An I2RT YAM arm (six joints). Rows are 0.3 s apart.
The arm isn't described. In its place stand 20 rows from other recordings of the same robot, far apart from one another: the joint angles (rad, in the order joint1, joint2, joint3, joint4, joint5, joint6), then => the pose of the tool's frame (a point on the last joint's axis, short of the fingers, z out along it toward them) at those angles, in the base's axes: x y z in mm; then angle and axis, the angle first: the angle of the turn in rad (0 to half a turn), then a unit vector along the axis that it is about.
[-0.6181, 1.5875, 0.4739, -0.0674, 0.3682, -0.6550] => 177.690, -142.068, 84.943, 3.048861, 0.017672, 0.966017, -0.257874
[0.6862, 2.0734, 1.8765, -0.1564, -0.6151, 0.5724] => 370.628, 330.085, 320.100, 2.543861, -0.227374, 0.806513, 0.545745
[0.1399, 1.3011, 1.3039, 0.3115, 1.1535, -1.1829] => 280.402, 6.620, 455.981, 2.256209, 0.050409, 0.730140, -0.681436
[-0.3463, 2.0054, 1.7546, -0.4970, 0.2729, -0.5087] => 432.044, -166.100, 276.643, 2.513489, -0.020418, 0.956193, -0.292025
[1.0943, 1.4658, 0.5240, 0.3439, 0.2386, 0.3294] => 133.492, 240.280, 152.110, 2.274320, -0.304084, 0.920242, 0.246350
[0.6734, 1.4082, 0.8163, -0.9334, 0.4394, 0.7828] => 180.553, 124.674, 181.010, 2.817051, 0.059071, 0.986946, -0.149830
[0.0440, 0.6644, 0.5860, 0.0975, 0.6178, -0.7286] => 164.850, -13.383, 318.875, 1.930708, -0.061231, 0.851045, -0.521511
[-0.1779, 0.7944, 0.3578, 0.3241, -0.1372, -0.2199] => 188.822, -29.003, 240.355, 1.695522, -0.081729, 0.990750, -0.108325
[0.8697, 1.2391, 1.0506, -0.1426, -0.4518, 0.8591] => 172.738, 228.722, 341.671, 2.679904, -0.137977, 0.814183, 0.563976
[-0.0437, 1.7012, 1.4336, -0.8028, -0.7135, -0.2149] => 355.570, 7.774, 279.799, 2.587122, -0.170271, 0.932761, 0.317751
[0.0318, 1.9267, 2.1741, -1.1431, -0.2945, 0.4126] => 401.841, 23.122, 394.764, 2.555169, 0.134676, 0.966956, 0.216467
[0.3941, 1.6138, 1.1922, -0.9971, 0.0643, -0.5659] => 274.228, 111.562, 223.483, 2.995652, -0.459263, 0.887464, -0.038551
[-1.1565, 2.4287, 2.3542, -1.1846, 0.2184, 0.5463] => 194.956, -462.495, 224.248, 2.911430, 0.754800, 0.638567, -0.150030
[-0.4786, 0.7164, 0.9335, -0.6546, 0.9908, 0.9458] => 103.387, -87.188, 358.610, 1.971381, 0.813570, 0.473914, -0.336912
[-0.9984, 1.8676, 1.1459, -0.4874, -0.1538, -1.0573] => 199.254, -299.162, 147.022, 2.825564, -0.043230, 0.992315, -0.115942
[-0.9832, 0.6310, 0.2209, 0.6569, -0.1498, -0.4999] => 93.859, -131.329, 253.270, 1.826717, 0.112914, 0.769727, -0.628308
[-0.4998, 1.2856, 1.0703, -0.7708, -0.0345, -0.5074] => 227.352, -122.745, 281.735, 2.614813, -0.008917, 0.991599, -0.129044
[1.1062, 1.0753, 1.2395, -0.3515, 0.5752, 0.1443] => 119.662, 195.536, 425.651, 1.794344, -0.231888, 0.944805, 0.231454
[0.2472, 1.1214, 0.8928, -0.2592, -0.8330, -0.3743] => 230.192, 85.260, 308.302, 2.111850, -0.503426, 0.784029, 0.363127
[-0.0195, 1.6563, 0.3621, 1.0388, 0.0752, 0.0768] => 273.013, -7.999, 129.572, 1.825768, 0.077113, 0.996902, -0.015467
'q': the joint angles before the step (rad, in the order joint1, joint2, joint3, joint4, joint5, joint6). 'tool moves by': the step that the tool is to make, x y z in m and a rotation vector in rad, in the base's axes. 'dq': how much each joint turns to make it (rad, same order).
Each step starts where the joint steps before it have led.
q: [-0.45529 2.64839 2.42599 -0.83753 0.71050 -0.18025]
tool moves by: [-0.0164 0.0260 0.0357 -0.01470 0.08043 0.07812]
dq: [0.03155 -0.17635 -0.18836 0.00142 0.01902 -0.08482]
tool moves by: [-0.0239 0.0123 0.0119 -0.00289 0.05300 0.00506]
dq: [0.00387 -0.13148 -0.18146 0.01407 0.02101 -0.01671]
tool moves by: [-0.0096 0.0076 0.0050 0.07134 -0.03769 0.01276]
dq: [0.00195 -0.05669 -0.06760 -0.00589 -0.07705 0.03399]
